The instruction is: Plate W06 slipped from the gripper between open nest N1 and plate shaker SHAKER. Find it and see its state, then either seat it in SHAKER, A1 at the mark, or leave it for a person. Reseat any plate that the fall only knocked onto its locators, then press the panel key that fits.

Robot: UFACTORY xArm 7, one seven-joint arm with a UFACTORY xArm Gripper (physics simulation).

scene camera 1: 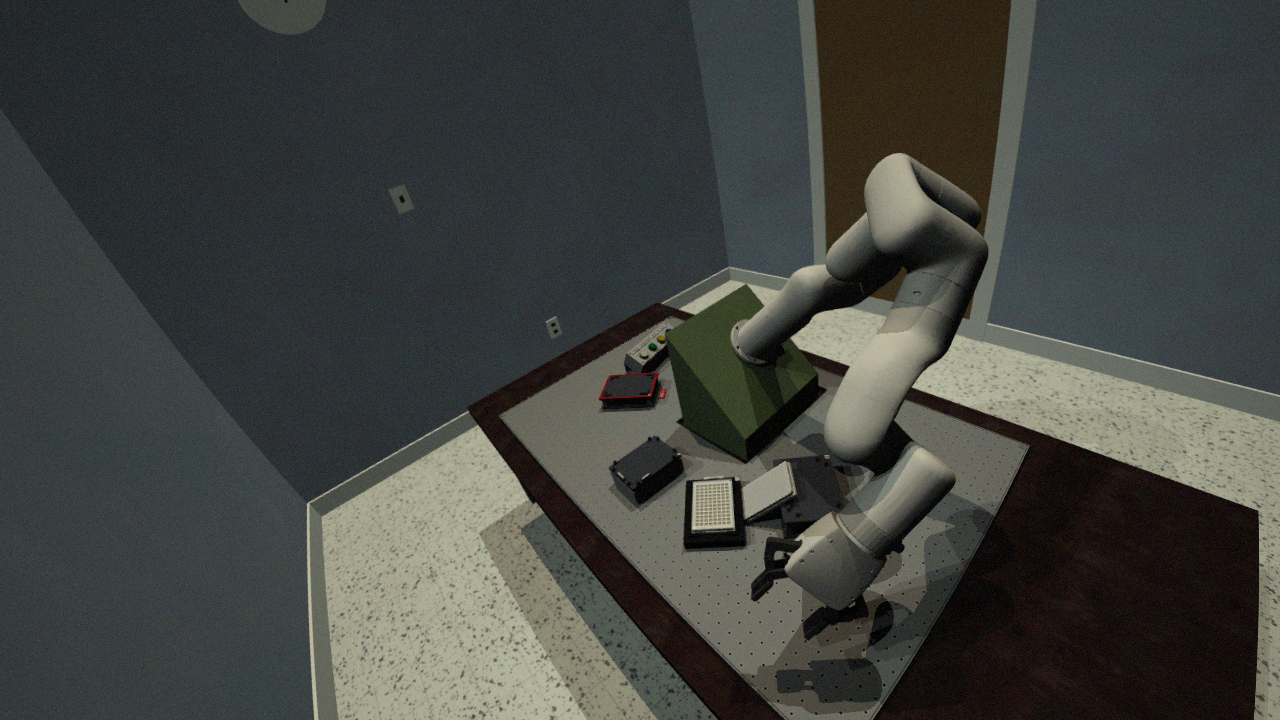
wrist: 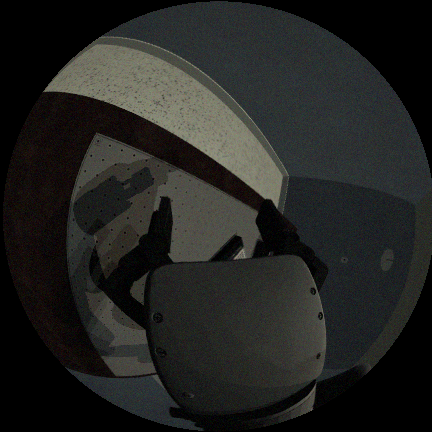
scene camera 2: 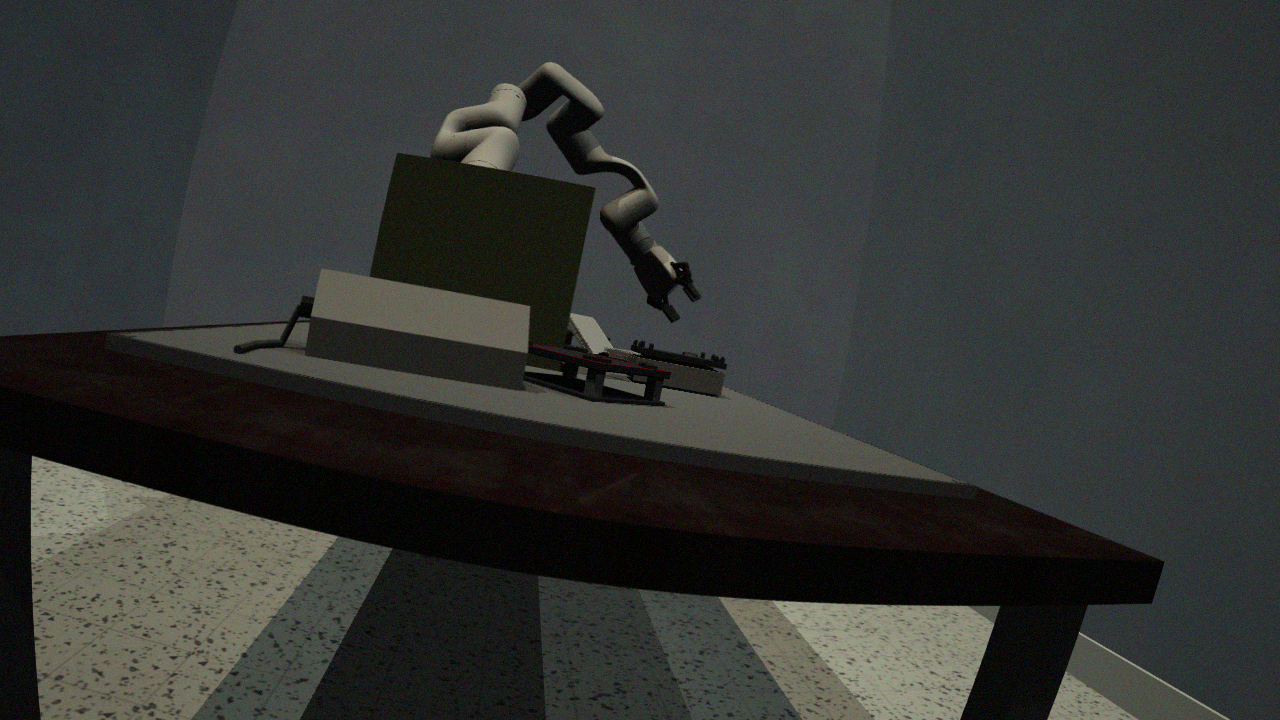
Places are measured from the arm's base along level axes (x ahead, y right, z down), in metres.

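Pixels of known places: gripper, fingertip midpoint: (scene camera 1: 779, 613) (wrist: 217, 208) (scene camera 2: 686, 310); arm's base, link origin: (scene camera 1: 752, 342) (scene camera 2: 460, 234).
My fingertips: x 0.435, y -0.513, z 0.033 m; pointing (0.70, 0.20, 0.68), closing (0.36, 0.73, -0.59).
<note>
For each thing: its top centre in the pictures, then the offset to it from my fingertips. "spot": a spot on its surface instead. Level surfaces: height alone.
- black nest, top centre: (scene camera 1: 713, 506) (wrist: 236, 269) dz +0.120, dx -0.097, dy +0.290 m
- dark unit, top centre: (scene camera 1: 808, 483) dz +0.084, dx -0.259, dy +0.178 m
- white well plate, top centre: (scene camera 1: 712, 503) dz +0.109, dx -0.097, dy +0.290 m
- dark-topped box with corner posts, surface spot: (scene camera 2: 678, 376) spot: dz +0.127, dx -0.047, dy +0.532 m
- key panel, top centre: (scene camera 2: 424, 286) (scene camera 1: 650, 337) dz +0.065, dx -0.357, dy +0.927 m
- perforated mat, surface height: dz +0.148 m
- dark table, surface height: dz +0.162 m
A pale plate (scene camera 1: 769, 490) (scene camera 2: 588, 333) lies tilted, one end raised, between a black nest (scene camera 1: 713, 540) and a dark unit (scene camera 1: 810, 488) that the arm partly hides. No label is readable; it may be W06. A white well plate (scene camera 1: 714, 504) lies on the black nest and looks flat; a sliver of it shows in the wrist view (wrist: 241, 254). A dark-topped box with corner posts (scene camera 1: 646, 469) (scene camera 2: 678, 376) stands apart. I cannot tell which unit is SHAKER. My gripper (scene camera 1: 787, 608) (scene camera 2: 684, 307) (wrist: 217, 208) is open and empty, high above the mat, beside the nest.
A red-rimmed stand (scene camera 1: 629, 385) (scene camera 2: 604, 361) stands toward the back left. The key panel (scene camera 1: 650, 347) with coloured keys is behind it. The green arm base (scene camera 1: 716, 394) (scene camera 2: 478, 232) rises beside them. The perforated mat (scene camera 1: 716, 600) lies on the dark table (scene camera 1: 1100, 573).
</note>
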